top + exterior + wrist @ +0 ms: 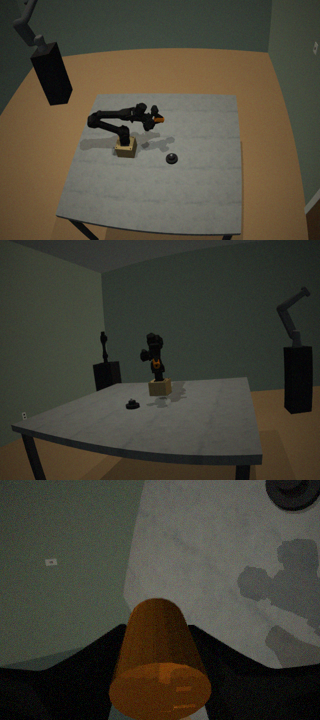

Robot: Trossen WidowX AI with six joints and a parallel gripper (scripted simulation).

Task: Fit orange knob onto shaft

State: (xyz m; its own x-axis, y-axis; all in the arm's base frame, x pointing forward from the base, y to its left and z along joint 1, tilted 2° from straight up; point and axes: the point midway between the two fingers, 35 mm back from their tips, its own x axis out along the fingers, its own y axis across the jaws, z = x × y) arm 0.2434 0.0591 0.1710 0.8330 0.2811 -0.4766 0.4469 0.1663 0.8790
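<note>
My gripper tip is now 30 mm past the orange knob, 10 mm to the left of it and 20 mm below it. Round my gripper tip: round pedestal: 50 mm ahead, 170 mm to the right, 210 mm below.
</note>
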